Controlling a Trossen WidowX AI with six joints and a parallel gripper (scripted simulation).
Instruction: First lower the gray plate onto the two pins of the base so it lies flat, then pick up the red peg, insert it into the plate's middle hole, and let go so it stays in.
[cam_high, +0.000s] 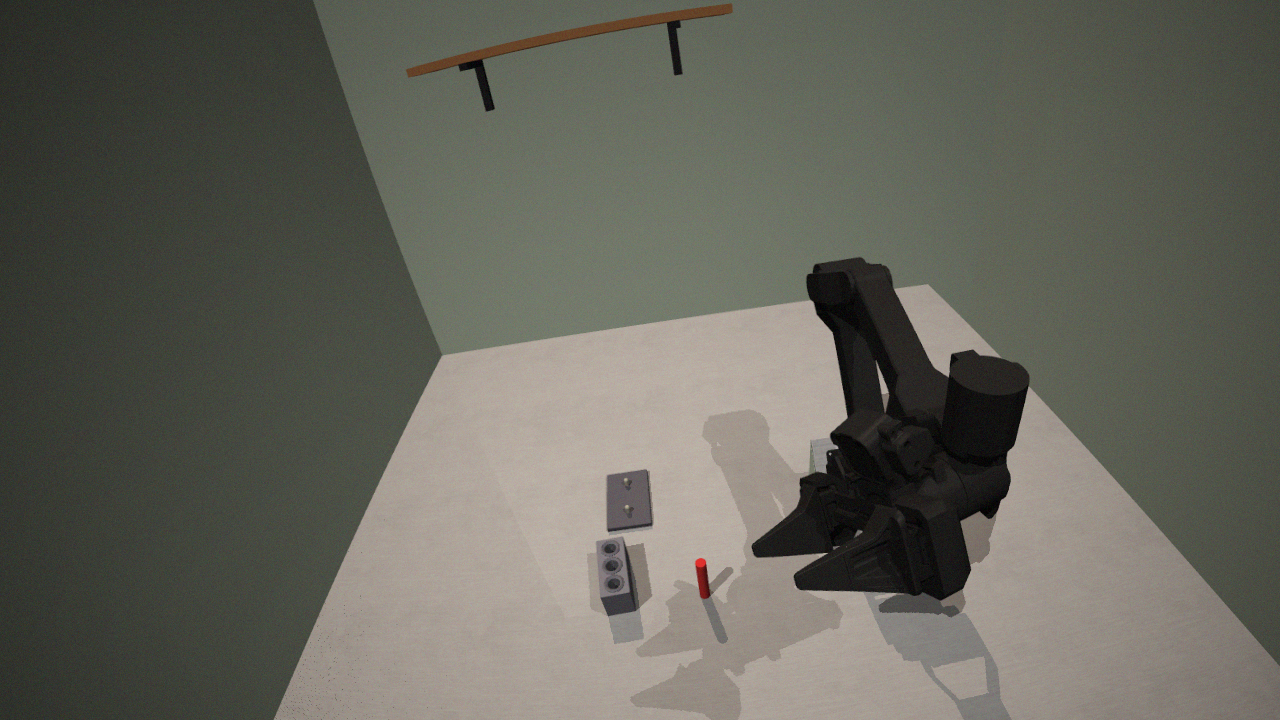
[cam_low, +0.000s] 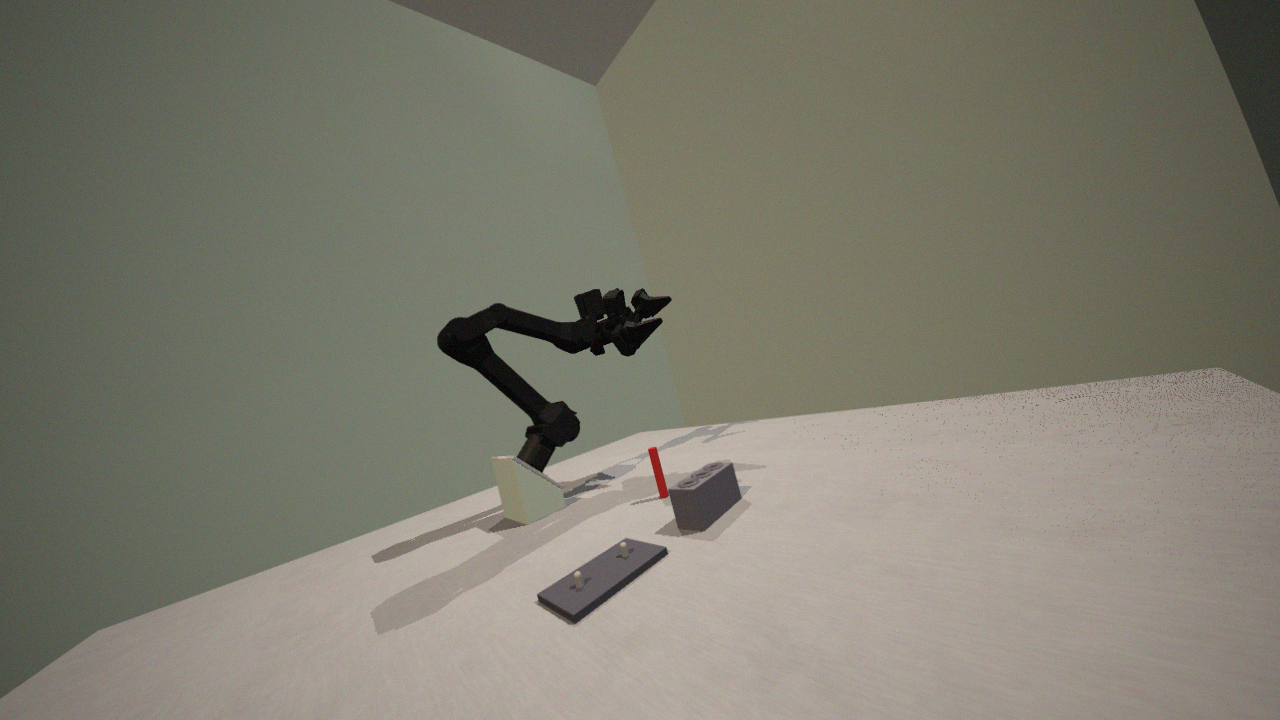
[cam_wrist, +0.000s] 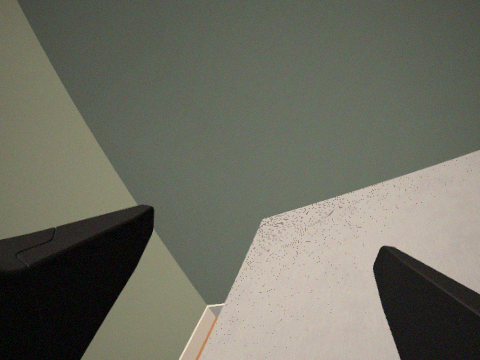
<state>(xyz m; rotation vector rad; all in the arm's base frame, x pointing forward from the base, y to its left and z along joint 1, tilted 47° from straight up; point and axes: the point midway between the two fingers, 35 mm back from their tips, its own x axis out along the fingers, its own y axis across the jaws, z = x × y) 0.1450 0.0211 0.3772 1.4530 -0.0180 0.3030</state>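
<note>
Now: the gray plate 290 mm below my gripper tip, 210 mm to the right of it and 180 mm ahead of it. The rest, counted from my gripper tip: dark base 370 mm to the right, 320 mm below, 160 mm ahead; then red peg 290 mm below, 180 mm to the right, 60 mm ahead.
</note>
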